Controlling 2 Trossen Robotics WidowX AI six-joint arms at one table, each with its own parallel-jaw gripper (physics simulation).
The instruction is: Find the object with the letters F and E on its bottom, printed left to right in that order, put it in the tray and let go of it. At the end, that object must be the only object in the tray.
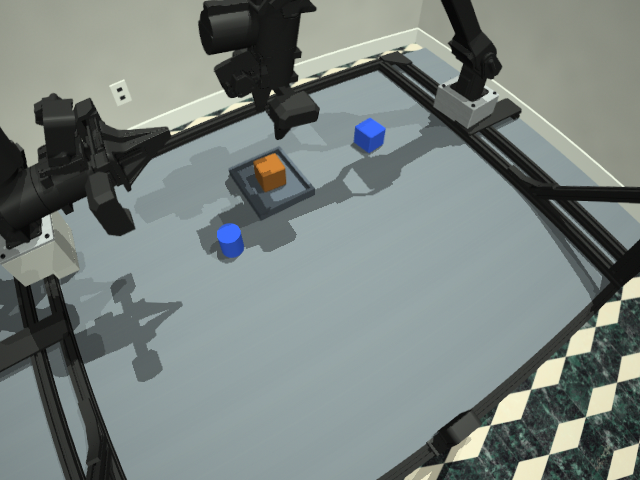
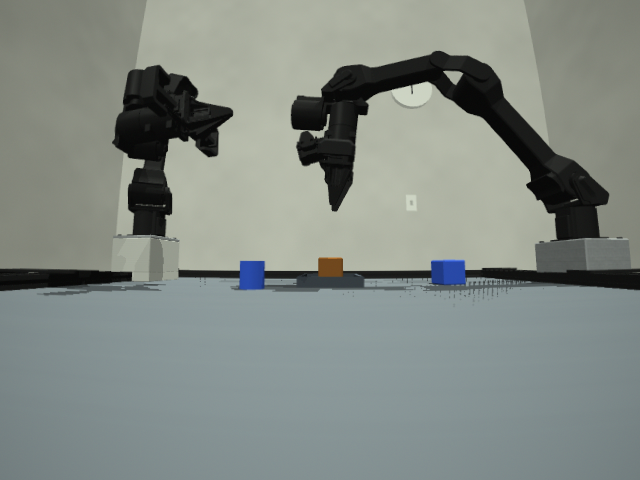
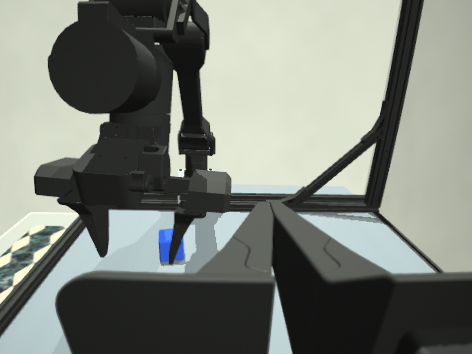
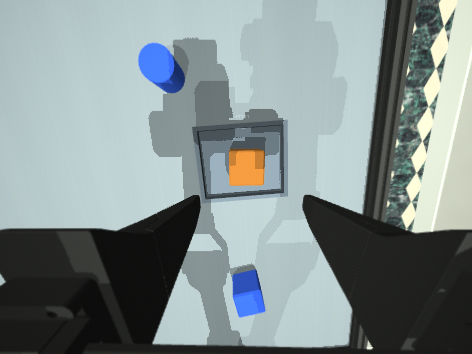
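Where they show: left gripper, fingertip midpoint: [image 1: 169, 131] [image 2: 232, 112] [image 3: 267, 212]; right gripper, fingertip midpoint: [image 1: 269, 124] [image 2: 333, 208] [image 3: 137, 259] [image 4: 251, 201]; left arm's base, origin of the base link: [image 2: 148, 237]; right arm's base, origin of the base link: [image 1: 469, 89] [image 2: 578, 241].
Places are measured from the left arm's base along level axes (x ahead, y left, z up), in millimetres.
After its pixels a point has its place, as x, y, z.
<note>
An orange cube [image 1: 270, 173] @[429, -62, -50] [image 2: 330, 267] @[436, -63, -67] [image 4: 246, 168] @[435, -41, -49] sits inside the dark square tray [image 1: 287, 205] @[436, -110, -92] [image 2: 330, 281] @[438, -110, -89] [image 4: 283, 160] @[431, 16, -83]. A blue cylinder [image 1: 230, 240] @[313, -156, -56] [image 2: 252, 274] @[323, -159, -76] [image 4: 159, 65] @[318, -138, -56] stands on the table outside the tray. A blue cube [image 1: 369, 135] @[642, -56, -55] [image 2: 448, 272] @[649, -61, -77] [image 3: 171, 245] [image 4: 248, 294] @[637, -38, -55] lies on the table on the tray's other side. No bottom faces or letters can be seen. My right gripper [image 3: 137, 259] @[441, -47, 47] [image 4: 251, 201] @[441, -47, 47] is open and empty, above the tray and apart from the orange cube. My left gripper [image 2: 231, 112] @[278, -158, 193] [image 3: 267, 212] @[278, -158, 193] is shut and empty, raised at the left.
Black frame rails [image 1: 217, 119] @[406, 170, -83] [image 4: 375, 172] @[452, 159, -85] edge the table. The right arm reaches in from its base [image 1: 462, 103] @[857, -83, -26] [image 2: 582, 254] @[860, -106, -49]. The left arm's base [image 1: 46, 253] @[24, -50, -26] [image 2: 146, 257] @[42, -50, -48] stands at the left. A checkered floor [image 1: 563, 397] shows beyond the table.
</note>
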